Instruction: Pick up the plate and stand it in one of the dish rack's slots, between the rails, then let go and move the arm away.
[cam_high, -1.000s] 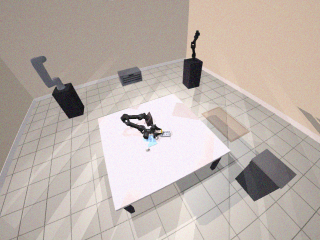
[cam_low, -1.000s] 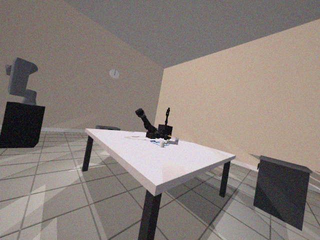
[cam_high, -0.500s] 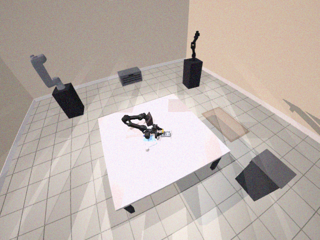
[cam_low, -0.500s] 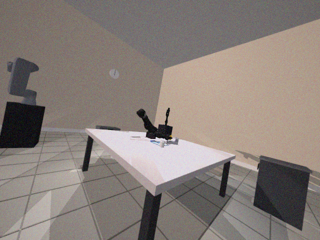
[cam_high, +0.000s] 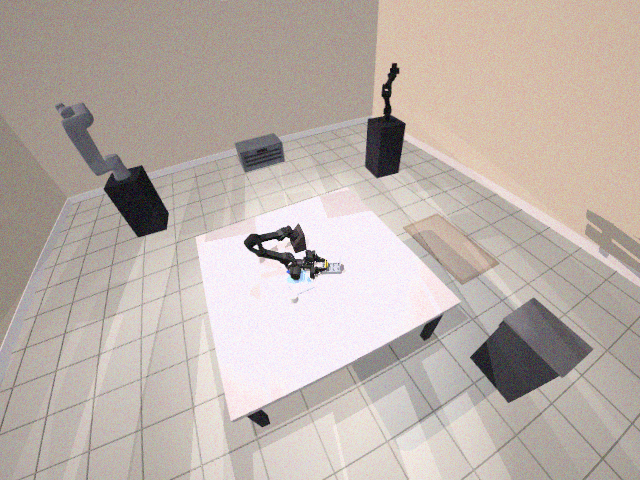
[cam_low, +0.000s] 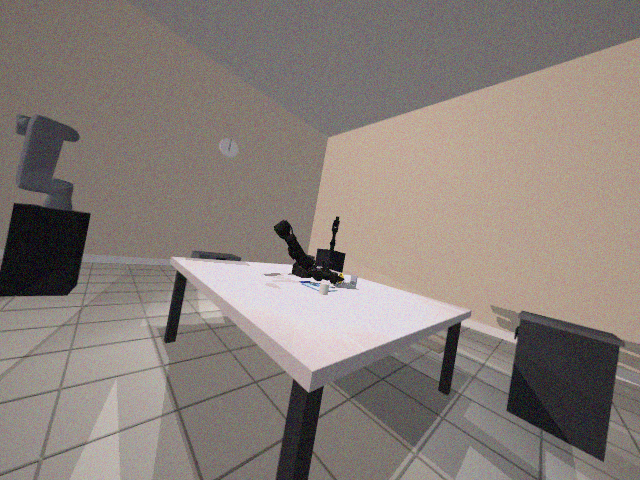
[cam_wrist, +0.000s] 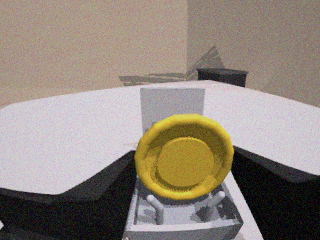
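Right now the yellow plate is 1 cm to the right of my gripper tip. Round my gripper tip: blue mat 3 cm ahead, 19 cm to the right, 5 cm below; then blue spoon 8 cm behind, 21 cm to the right, 5 cm below; then grey dish rack 1 cm ahead, 2 cm to the left, 3 cm below.
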